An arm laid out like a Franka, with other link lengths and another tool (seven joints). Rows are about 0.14 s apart.
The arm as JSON. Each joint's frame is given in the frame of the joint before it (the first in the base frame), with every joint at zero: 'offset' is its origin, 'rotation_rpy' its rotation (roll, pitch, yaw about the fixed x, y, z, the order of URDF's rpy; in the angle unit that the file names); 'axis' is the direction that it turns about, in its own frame. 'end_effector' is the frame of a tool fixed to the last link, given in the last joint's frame.
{
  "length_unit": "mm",
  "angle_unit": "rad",
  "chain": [
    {
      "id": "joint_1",
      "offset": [
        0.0,
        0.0,
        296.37
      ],
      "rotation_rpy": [
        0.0,
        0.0,
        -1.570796
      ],
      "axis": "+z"
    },
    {
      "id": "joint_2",
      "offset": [
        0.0,
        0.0,
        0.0
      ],
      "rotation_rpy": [
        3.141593,
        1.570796,
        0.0
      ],
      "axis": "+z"
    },
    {
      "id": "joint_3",
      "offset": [
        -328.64,
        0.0,
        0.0
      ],
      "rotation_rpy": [
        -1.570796,
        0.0,
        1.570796
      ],
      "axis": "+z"
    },
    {
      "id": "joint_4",
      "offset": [
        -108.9,
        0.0,
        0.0
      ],
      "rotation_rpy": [
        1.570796,
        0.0,
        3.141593
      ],
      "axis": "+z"
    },
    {
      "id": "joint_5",
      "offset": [
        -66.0,
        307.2,
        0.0
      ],
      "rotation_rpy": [
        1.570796,
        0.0,
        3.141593
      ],
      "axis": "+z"
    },
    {
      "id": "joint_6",
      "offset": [
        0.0,
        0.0,
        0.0
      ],
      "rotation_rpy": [
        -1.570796,
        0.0,
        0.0
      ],
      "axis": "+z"
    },
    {
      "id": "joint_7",
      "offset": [
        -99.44,
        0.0,
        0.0
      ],
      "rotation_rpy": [
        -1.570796,
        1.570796,
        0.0
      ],
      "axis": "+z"
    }
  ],
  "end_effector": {
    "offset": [
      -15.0,
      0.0,
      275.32
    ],
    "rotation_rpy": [
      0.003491,
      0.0,
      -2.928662
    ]
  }
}
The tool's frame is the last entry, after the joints.
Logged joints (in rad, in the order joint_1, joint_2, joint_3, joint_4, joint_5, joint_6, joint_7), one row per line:
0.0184 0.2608 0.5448 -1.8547 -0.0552 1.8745 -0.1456
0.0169 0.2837 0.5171 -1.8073 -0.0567 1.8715 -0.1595
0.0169 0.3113 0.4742 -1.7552 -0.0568 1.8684 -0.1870
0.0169 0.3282 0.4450 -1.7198 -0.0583 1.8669 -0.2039
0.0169 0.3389 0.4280 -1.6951 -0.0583 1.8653 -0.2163
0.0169 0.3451 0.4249 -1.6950 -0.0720 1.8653 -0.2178
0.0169 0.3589 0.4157 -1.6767 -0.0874 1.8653 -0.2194
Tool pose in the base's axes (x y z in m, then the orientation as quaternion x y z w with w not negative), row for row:
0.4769 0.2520 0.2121 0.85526 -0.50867 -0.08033 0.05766
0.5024 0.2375 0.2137 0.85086 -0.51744 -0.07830 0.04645
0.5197 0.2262 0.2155 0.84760 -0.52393 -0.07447 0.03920
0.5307 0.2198 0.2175 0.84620 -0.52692 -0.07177 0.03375
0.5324 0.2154 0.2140 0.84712 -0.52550 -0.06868 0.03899
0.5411 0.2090 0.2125 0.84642 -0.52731 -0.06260 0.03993
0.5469 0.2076 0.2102 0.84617 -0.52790 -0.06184 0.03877
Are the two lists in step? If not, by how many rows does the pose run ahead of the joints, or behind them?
The pose runs 1 row ahead of the joints: the pose in row i belongs to the joints in row i + 1.
